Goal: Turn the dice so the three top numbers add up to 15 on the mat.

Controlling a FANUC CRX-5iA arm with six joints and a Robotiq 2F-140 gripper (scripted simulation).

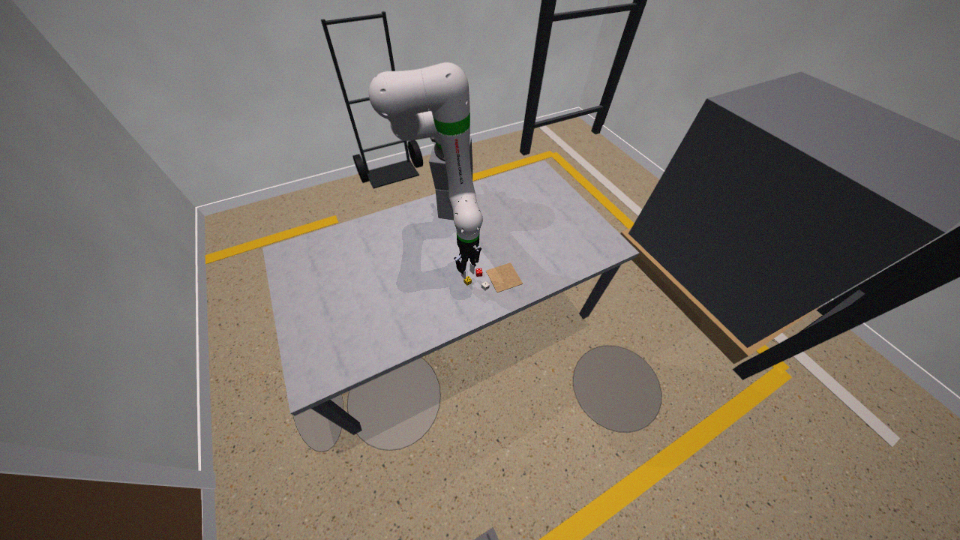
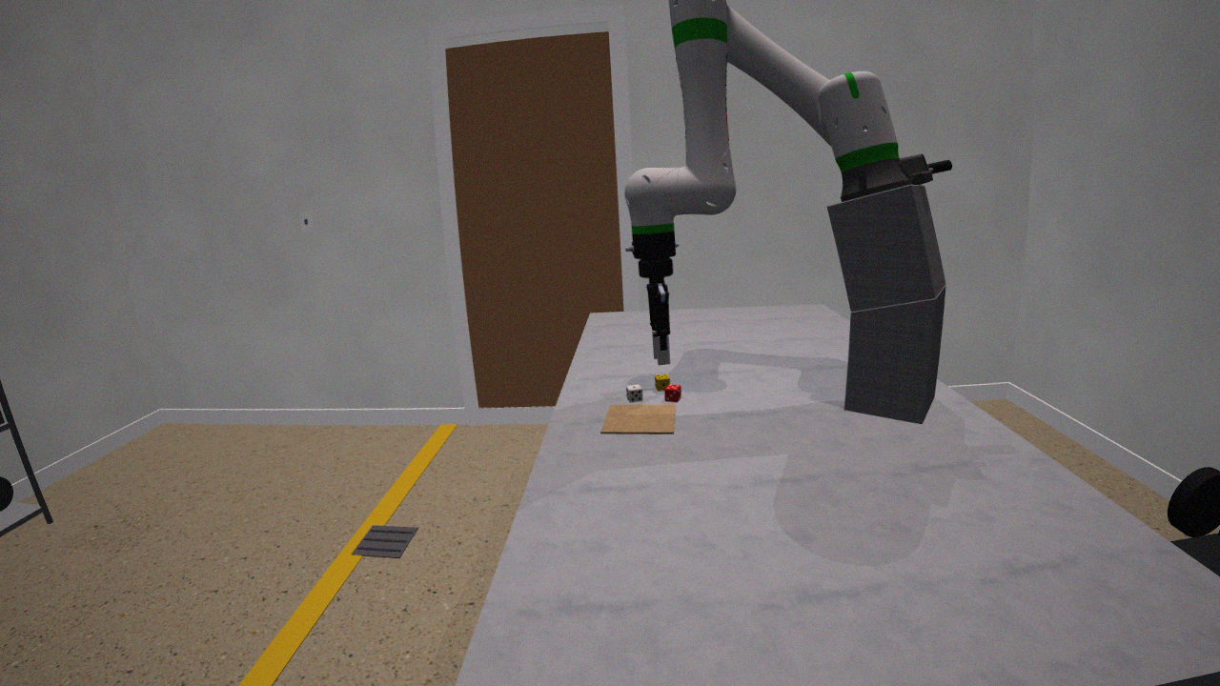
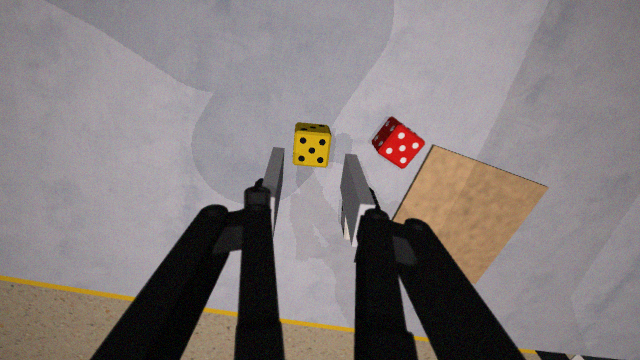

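Now: hand 8 cm above the yellow die. Round my hand: tan mat 17 cm to the left, 10 cm below, 6 cm ahead; white die 8 cm below, 7 cm ahead, 6 cm to the left; red die 8 cm below, 7 cm to the left, 2 cm behind.
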